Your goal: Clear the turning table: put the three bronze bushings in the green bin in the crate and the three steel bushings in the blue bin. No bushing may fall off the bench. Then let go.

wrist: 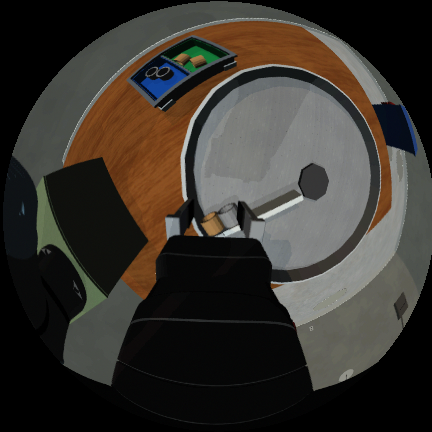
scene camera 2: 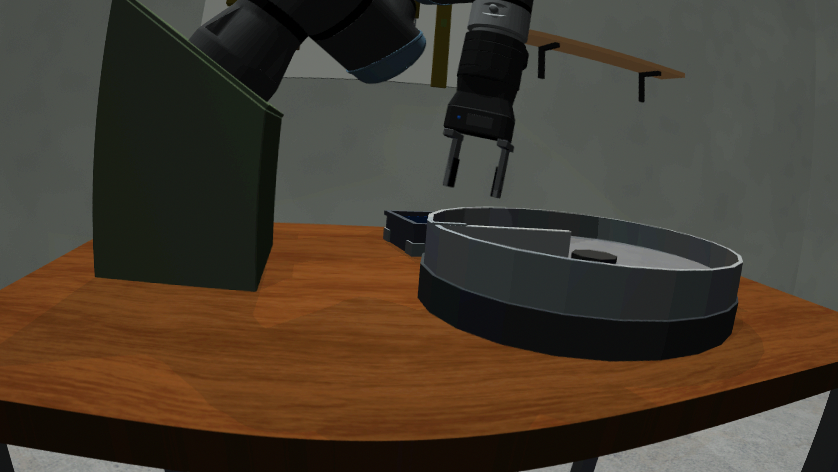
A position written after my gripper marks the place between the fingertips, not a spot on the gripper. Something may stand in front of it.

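Note:
My gripper (scene camera 2: 471, 191) is visible to me, and in the wrist view I can see my gripper (wrist: 215, 208) too. There's a turning table (scene camera 2: 564, 284), and the wrist view shows that turning table (wrist: 288, 142) as well. I can also see a crate (scene camera 2: 405, 229), and the wrist view has the crate (wrist: 163, 93) in it too.

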